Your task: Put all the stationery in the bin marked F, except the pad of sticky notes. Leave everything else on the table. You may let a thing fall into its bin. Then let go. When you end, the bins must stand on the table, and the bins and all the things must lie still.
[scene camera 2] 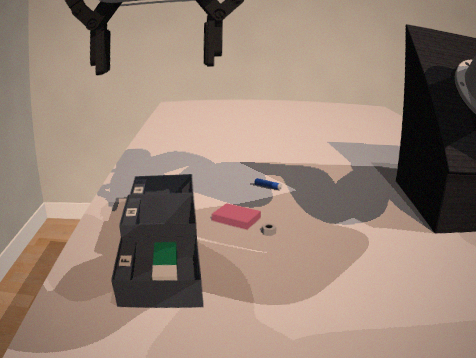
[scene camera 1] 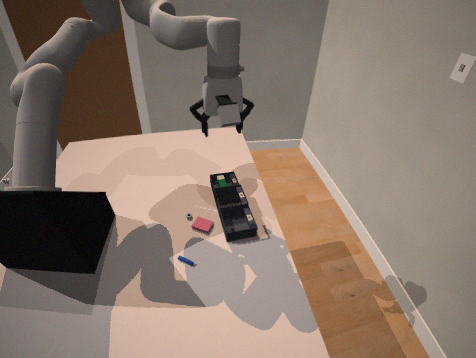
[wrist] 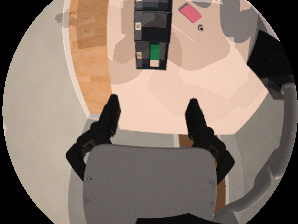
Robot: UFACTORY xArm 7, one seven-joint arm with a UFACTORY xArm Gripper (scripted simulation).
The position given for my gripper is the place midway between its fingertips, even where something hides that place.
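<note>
You'd see my gripper (scene camera 2: 154, 68) here, and the same gripper is at (scene camera 1: 222, 133) and at (wrist: 153, 103) as well. I can also see a pink sticky-note pad (scene camera 2: 233, 215).
</note>
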